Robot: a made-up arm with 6 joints. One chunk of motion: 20 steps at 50 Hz.
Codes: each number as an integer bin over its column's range. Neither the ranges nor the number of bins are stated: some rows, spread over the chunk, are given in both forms.
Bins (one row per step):
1: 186 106 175 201 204 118
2: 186 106 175 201 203 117
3: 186 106 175 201 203 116
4: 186 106 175 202 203 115
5: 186 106 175 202 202 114
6: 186 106 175 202 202 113
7: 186 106 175 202 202 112
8: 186 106 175 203 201 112
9: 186 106 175 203 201 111
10: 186 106 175 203 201 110
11: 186 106 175 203 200 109
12: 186 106 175 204 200 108
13: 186 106 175 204 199 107
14: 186 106 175 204 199 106
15: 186 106 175 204 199 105
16: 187 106 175 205 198 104
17: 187 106 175 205 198 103
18: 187 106 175 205 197 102
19: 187 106 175 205 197 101
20: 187 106 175 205 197 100
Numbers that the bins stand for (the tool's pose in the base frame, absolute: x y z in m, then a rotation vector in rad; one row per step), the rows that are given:
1: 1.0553 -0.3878 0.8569 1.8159 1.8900 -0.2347
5: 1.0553 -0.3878 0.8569 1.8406 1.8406 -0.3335
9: 1.0553 -0.3878 0.8569 1.8653 1.8159 -0.4076
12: 1.0553 -0.3878 0.8569 1.8900 1.7912 -0.4818
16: 1.0733 -0.3878 0.8569 1.9147 1.7418 -0.5806
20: 1.0733 -0.3878 0.8569 1.9147 1.7171 -0.6794
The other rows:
2: 1.0553 -0.3878 0.8569 1.8159 1.8653 -0.2594
3: 1.0553 -0.3878 0.8569 1.8159 1.8653 -0.2841
4: 1.0553 -0.3878 0.8569 1.8406 1.8653 -0.3088
6: 1.0553 -0.3878 0.8569 1.8406 1.8406 -0.3582
7: 1.0553 -0.3878 0.8569 1.8406 1.8406 -0.3829
8: 1.0553 -0.3878 0.8569 1.8653 1.8159 -0.3829
10: 1.0553 -0.3878 0.8569 1.8653 1.8159 -0.4324
11: 1.0553 -0.3878 0.8569 1.8653 1.7912 -0.4571
13: 1.0553 -0.3878 0.8569 1.8900 1.7665 -0.5065
14: 1.0553 -0.3878 0.8569 1.8900 1.7665 -0.5312
15: 1.0553 -0.3878 0.8569 1.8900 1.7665 -0.5559
17: 1.0733 -0.3878 0.8569 1.9147 1.7418 -0.6053
18: 1.0733 -0.3878 0.8569 1.9147 1.7171 -0.6300
19: 1.0733 -0.3878 0.8569 1.9147 1.7171 -0.6547

